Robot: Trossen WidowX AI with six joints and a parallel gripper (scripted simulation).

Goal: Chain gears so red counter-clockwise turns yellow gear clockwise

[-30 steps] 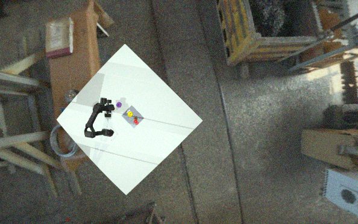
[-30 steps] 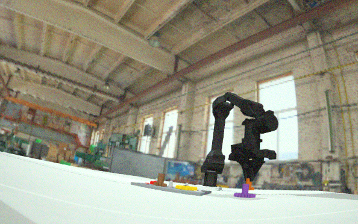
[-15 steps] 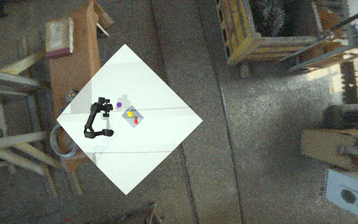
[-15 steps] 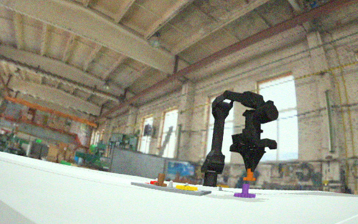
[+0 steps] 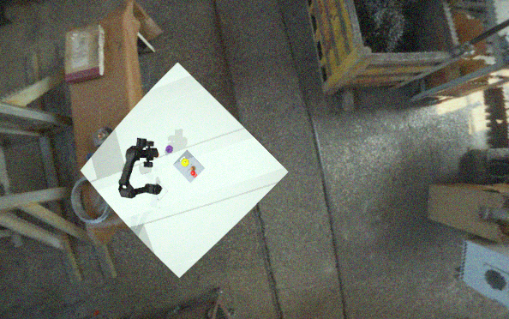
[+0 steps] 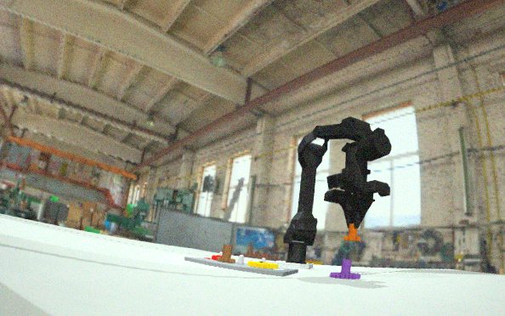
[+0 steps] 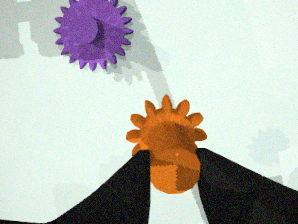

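The brown gear lies 60 mm ahead of my gripper tip, 280 mm to the right of it and 90 mm below it. Also, from my gripper tip: purple gear (70 mm ahead, 20 mm to the right, 100 mm below); orange gear (10 mm below); yellow gear (60 mm ahead, 200 mm to the right, 100 mm below).
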